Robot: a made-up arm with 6 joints. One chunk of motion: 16 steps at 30 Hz.
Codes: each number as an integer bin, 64 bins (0 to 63) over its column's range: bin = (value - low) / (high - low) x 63, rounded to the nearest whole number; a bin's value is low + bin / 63 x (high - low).
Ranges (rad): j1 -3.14..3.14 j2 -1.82..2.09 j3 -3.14..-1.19 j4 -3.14..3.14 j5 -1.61..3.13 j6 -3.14..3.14
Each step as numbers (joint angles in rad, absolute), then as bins.
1 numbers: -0.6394 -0.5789 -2.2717 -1.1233 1.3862 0.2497
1 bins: 25 20 28 20 40 34
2 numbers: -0.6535 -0.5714 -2.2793 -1.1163 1.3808 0.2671
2 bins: 25 20 28 20 40 34
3 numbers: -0.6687 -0.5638 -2.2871 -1.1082 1.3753 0.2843
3 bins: 25 20 28 20 40 34
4 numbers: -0.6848 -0.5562 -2.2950 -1.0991 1.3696 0.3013
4 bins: 25 20 27 20 40 35
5 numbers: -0.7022 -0.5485 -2.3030 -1.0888 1.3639 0.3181
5 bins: 24 20 27 21 40 35
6 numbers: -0.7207 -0.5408 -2.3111 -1.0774 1.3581 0.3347
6 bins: 24 21 27 21 39 35
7 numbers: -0.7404 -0.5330 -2.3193 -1.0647 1.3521 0.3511
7 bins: 24 21 27 21 39 35
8 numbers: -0.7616 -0.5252 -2.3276 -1.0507 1.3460 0.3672
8 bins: 24 21 26 21 39 35
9 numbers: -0.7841 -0.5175 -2.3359 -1.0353 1.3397 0.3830
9 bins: 24 21 26 21 39 35
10 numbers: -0.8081 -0.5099 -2.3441 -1.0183 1.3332 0.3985
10 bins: 23 21 26 21 39 35
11 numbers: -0.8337 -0.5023 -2.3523 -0.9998 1.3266 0.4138
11 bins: 23 21 25 21 39 36
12 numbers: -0.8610 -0.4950 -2.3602 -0.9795 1.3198 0.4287
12 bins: 23 21 25 22 39 36
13 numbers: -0.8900 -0.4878 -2.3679 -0.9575 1.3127 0.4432
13 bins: 23 21 25 22 39 36
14 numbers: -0.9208 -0.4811 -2.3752 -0.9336 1.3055 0.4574
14 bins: 22 22 25 22 39 36
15 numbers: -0.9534 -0.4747 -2.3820 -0.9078 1.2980 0.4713
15 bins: 22 22 24 22 39 36
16 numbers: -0.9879 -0.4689 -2.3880 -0.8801 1.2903 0.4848
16 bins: 22 22 24 23 39 36
